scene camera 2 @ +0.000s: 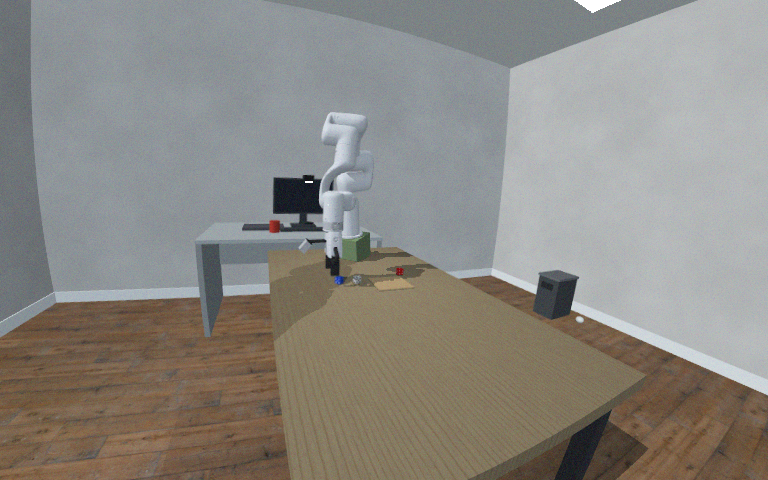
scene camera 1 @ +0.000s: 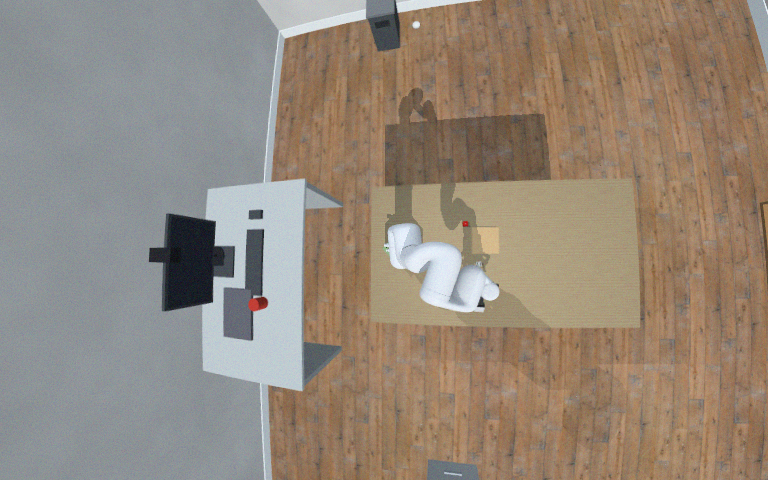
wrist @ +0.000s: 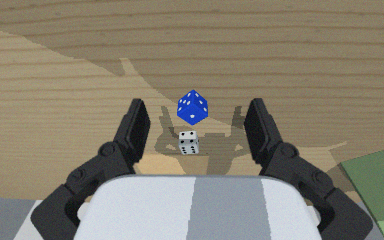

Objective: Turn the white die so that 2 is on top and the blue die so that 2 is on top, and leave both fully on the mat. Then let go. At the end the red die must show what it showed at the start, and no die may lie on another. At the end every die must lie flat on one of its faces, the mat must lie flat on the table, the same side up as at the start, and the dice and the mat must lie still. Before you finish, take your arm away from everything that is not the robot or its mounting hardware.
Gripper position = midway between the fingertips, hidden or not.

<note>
I see my gripper [wrist: 196,110], a blue die [wrist: 192,108] and a tan mat [scene camera 1: 485,240].
The tan mat also shows in the wrist view [wrist: 151,163].
</note>
